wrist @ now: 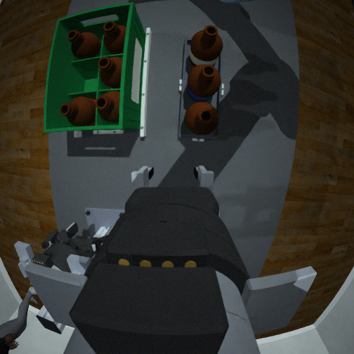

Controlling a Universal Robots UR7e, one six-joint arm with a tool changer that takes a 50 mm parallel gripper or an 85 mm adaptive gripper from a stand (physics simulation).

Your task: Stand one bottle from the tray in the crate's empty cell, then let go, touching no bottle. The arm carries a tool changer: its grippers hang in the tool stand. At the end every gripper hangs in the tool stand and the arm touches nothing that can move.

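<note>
The green crate (131, 60) stands at the upper left in the wrist view. Several brown bottles stand in it, and the empty cell (89, 86) shows in its left column, middle row. Three brown bottles stand in a row in the dark tray (182, 112): a far bottle (206, 46) with a pale band, a middle bottle (202, 82) with a blue band, and a near bottle (201, 120), whose band is hidden. My gripper (173, 173) is open, its two fingertips wide apart with nothing between them. It is on the near side of the tray, apart from crate and bottles.
Parts of the grey tool stand (280, 295) show on both sides at the bottom. Another dark gripper (65, 250) is at the lower left by the stand. A white rail (145, 85) runs along the crate's right side. The grey table top (165, 75) lies between crate and tray.
</note>
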